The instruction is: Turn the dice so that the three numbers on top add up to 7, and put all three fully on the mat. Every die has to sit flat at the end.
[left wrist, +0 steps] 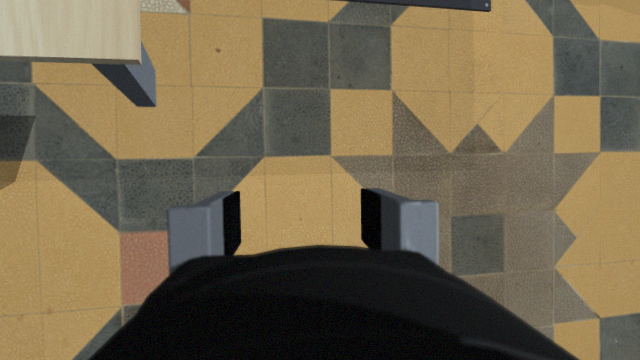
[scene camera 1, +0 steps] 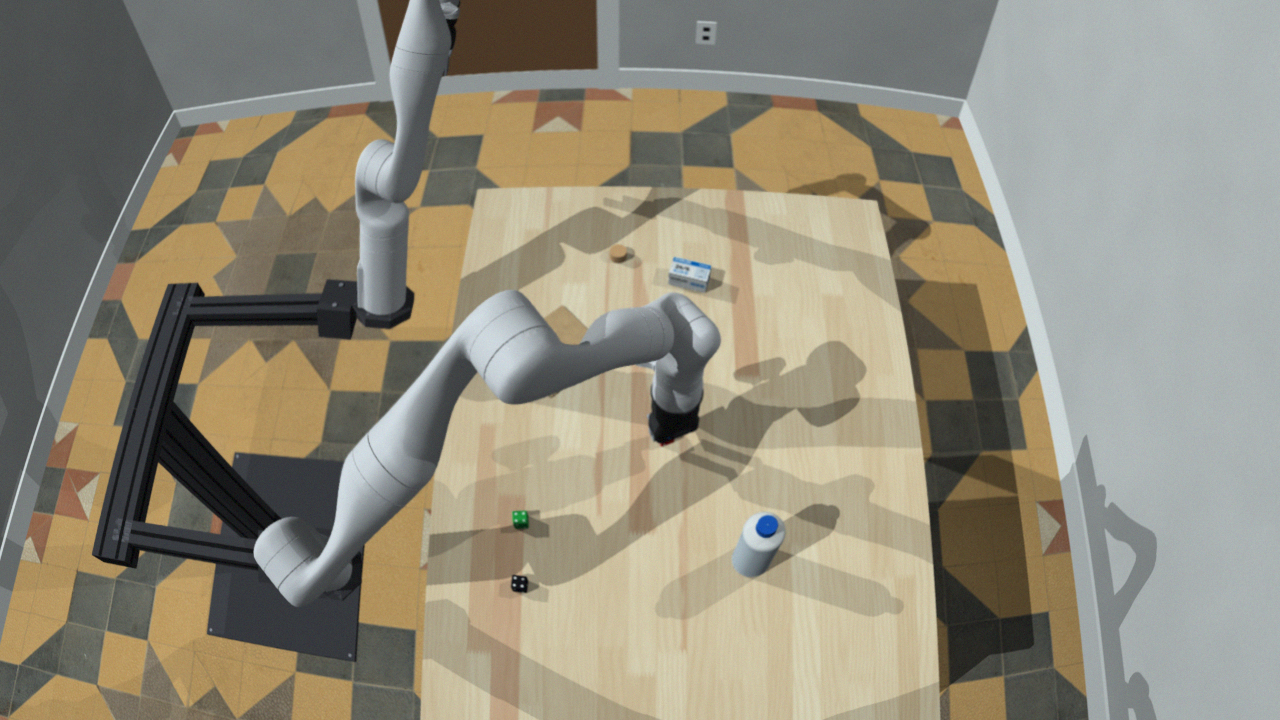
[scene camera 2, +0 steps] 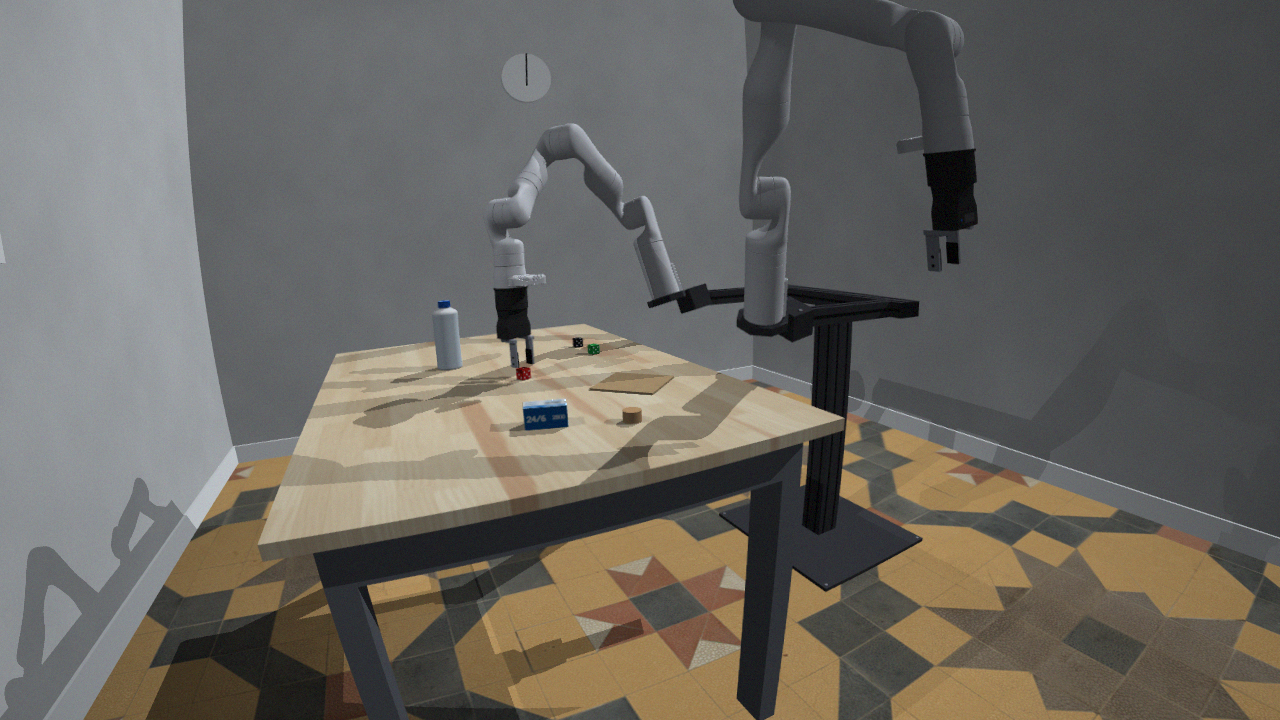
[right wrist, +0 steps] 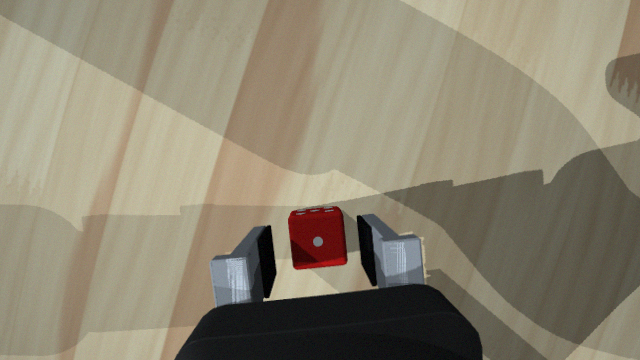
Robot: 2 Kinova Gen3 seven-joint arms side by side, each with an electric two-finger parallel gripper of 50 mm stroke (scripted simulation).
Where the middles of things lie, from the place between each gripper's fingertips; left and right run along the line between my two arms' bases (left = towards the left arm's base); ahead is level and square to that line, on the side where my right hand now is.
Now: the red die [right wrist: 317, 236] 40 mm below my right hand [scene camera 2: 523, 365]. The rest, counted from my right hand: staples box [scene camera 2: 546, 414] (340 mm to the left, 30 mm below, 30 mm ahead); brown square mat [scene camera 2: 649, 384] (210 mm behind, 160 mm to the left, 50 mm below); white bottle [scene camera 1: 759, 542] (220 mm to the right, 160 mm ahead, 40 mm above).
Right now the brown square mat is 52 cm to the right of my left hand [scene camera 2: 944, 266], 33 cm ahead of it and 28 cm below it. Round my left hand: red die: 68 cm to the right, 54 cm ahead, 27 cm below; then staples box: 56 cm ahead, 34 cm to the right, 26 cm below; then white bottle: 90 cm to the right, 69 cm ahead, 20 cm below.
